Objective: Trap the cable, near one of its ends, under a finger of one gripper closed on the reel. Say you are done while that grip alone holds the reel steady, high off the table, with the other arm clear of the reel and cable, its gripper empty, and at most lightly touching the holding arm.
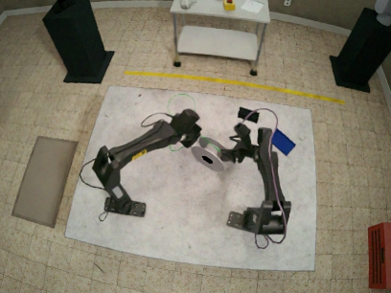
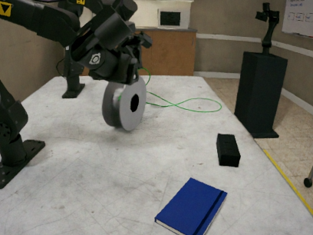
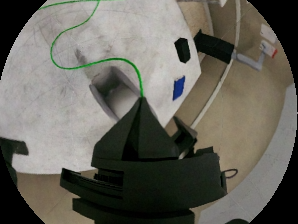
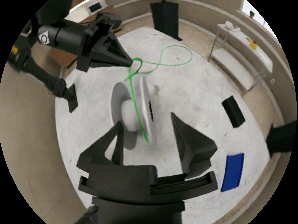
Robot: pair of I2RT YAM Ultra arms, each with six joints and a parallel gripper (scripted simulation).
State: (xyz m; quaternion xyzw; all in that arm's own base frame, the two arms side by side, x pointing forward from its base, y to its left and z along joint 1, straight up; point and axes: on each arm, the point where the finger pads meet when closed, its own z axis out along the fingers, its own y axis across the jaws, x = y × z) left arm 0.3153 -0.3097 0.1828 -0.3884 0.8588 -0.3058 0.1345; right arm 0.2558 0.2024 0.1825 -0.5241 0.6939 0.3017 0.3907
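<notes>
The grey reel is 10 cm below my left hand, 6 cm to the right of it and 4 cm behind it. Also, from my left hand: black block (24 cm to the right, 24 cm ahead, 17 cm below); blue notebook (42 cm to the right, 18 cm below, 11 cm ahead).
Now: the grey reel 100 mm below my right hand, 60 mm to the left of it and 10 mm behind it. Round my right hand: black block: 280 mm ahead, 160 mm below, 110 mm to the right; then blue notebook: 300 mm to the right, 180 mm below, 150 mm ahead.
</notes>
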